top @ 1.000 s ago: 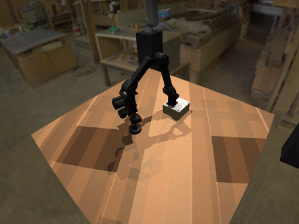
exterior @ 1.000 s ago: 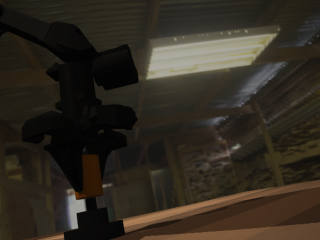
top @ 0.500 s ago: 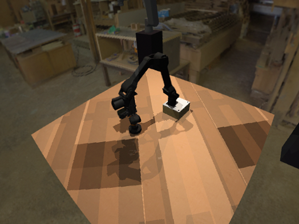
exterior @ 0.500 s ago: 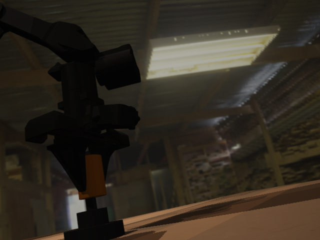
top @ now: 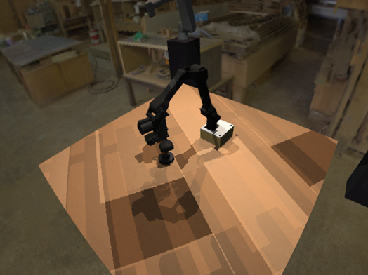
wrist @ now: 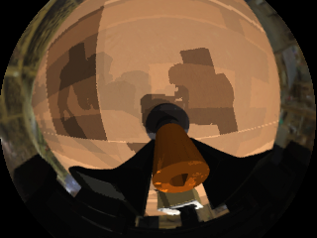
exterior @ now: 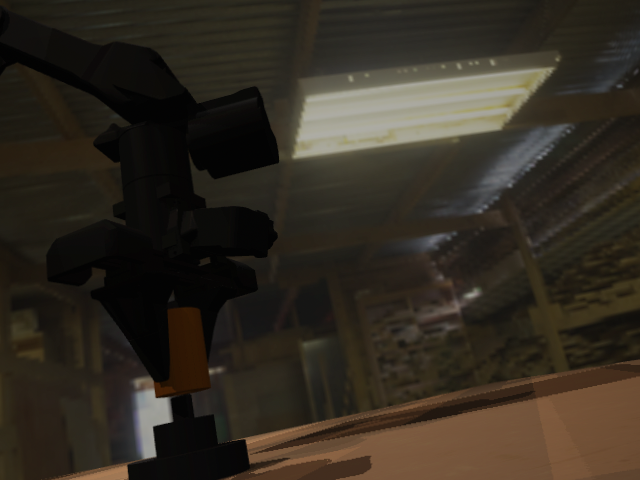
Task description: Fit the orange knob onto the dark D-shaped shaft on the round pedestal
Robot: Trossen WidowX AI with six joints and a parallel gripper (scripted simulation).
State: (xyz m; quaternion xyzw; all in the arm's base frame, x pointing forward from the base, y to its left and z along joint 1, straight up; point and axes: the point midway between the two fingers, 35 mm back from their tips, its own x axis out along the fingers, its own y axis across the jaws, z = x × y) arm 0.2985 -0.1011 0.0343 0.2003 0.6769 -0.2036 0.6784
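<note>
Now: gripper tip 2 cm below the orange knob. The rest, counted from my gripper tip: pedestal 4 cm below.
</note>
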